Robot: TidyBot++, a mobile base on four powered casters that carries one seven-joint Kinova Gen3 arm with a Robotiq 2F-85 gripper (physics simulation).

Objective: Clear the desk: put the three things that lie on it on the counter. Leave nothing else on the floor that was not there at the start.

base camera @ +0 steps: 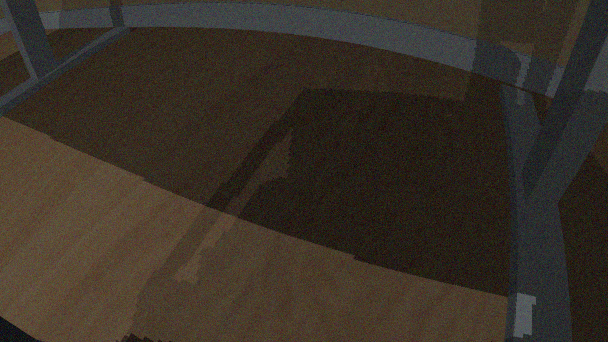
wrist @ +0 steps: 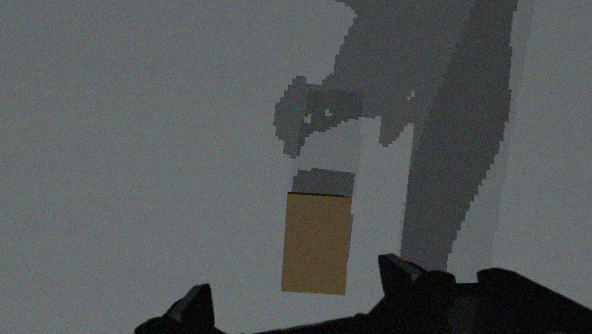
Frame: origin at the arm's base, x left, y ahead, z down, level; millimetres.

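Seen in the pictures: gripper, between the fingertips: (wrist: 297, 288).
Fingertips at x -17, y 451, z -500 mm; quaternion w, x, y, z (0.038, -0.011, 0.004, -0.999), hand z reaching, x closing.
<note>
Offsets run from my fingertips to a thing's top centre. "spot": to the spot under its first point. Level surfaces: height alone.
In the wrist view a yellow-brown rectangular block @(dz +127, dx -19, dy -10 mm) (wrist: 317, 244) lies on the grey desk top @(dz +177 mm) (wrist: 125, 150), a little right of the middle and low in the view. My gripper (wrist: 297, 288) is open and empty, with its two dark fingertips at the bottom of the wrist view. The block shows between and beyond the fingertips, a bit nearer the right one; the height of the gripper above it is hard to tell. The two other things of the task and the counter do not show in either view.
The arm's dark shadow falls across the desk top beyond and right of the block. In the base camera view grey desk legs @(spot: dz +749, dx +814, dy +401 mm) (base camera: 31, 37) (base camera: 542, 260) stand at left and right on the wooden floor @(dz +897 mm) (base camera: 75, 200). A pale grey strip (base camera: 250, 19) runs along the back.
</note>
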